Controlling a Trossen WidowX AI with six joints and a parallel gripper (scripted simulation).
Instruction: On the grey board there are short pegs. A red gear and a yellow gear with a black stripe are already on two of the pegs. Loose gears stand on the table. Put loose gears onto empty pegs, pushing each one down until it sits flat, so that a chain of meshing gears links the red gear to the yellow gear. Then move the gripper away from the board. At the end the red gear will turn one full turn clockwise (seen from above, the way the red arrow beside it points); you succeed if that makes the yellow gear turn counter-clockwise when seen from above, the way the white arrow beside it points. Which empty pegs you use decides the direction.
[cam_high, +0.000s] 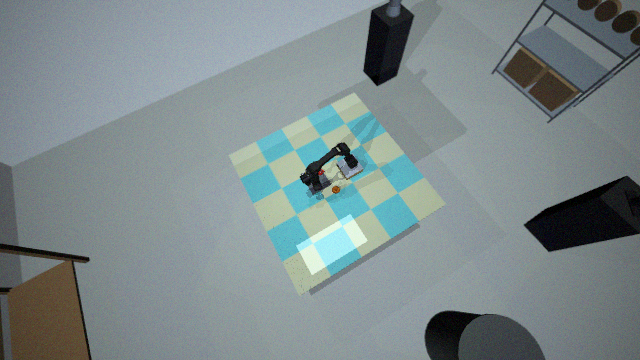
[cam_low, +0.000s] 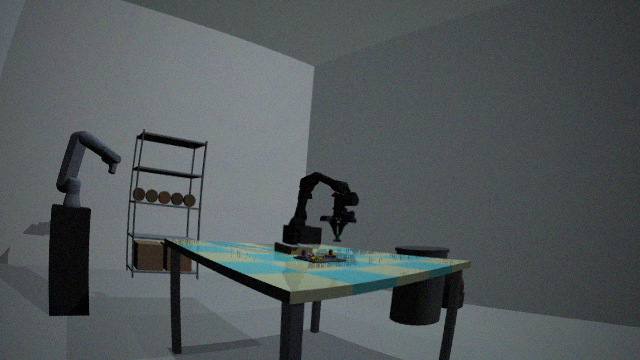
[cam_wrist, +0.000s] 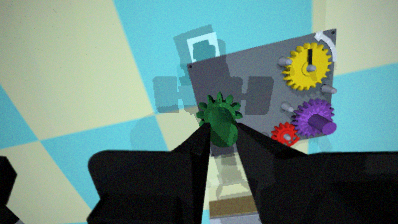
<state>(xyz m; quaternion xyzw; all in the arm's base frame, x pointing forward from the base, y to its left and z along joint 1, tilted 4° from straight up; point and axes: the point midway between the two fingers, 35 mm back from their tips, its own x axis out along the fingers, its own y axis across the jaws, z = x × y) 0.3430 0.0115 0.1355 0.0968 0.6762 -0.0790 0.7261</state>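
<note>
Right now my gripper tip is 15 cm to the left of the purple gear, 10 cm above it and 8 cm past it. Round my gripper tip: red gear 11 cm below, 10 cm to the right, 10 cm behind; then orange gear 13 cm behind, 11 cm below, 9 cm to the left; then green gear 1 cm below.
</note>
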